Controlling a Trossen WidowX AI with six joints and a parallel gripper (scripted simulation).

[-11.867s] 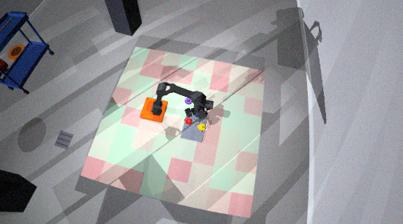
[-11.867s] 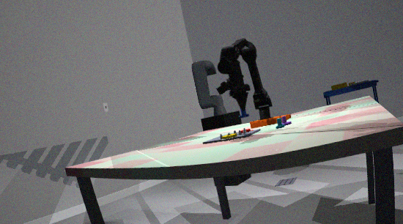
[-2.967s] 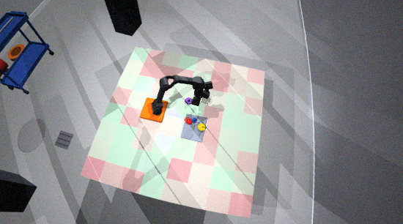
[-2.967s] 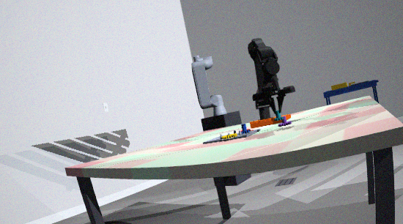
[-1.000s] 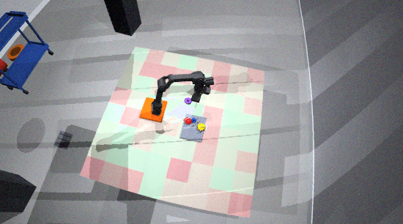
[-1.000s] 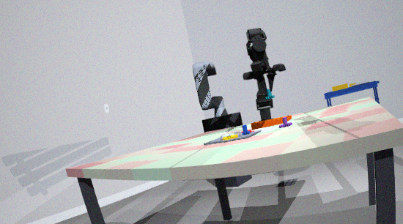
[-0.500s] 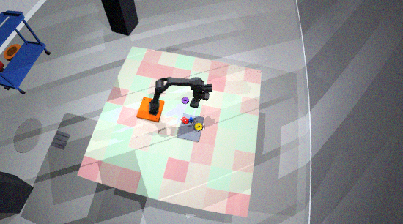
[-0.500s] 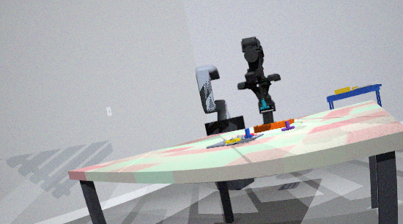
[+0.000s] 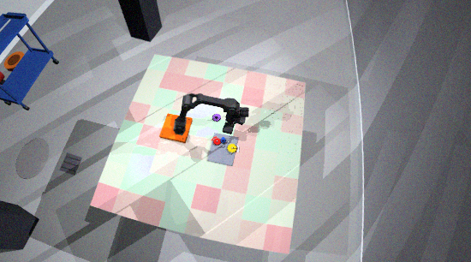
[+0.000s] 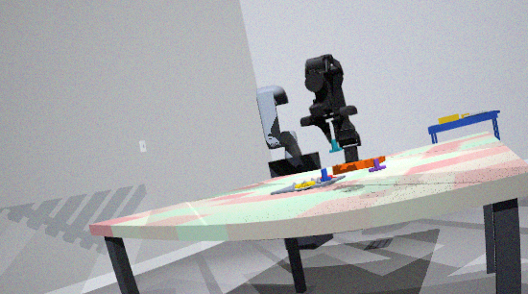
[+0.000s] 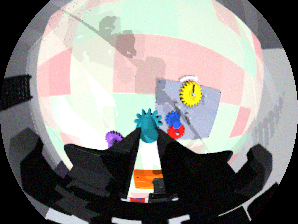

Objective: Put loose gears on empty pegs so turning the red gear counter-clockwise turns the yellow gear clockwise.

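Right now my gripper tip is 10 cm above the blue gear, 7 cm to the left of it and 2 cm past it. From my gripper tip the other things lie so: yellow gear 11 cm below, 10 cm to the right, 6 cm ahead; then red gear 11 cm below, 9 cm to the right, 6 cm behind; then teal gear 1 cm below.
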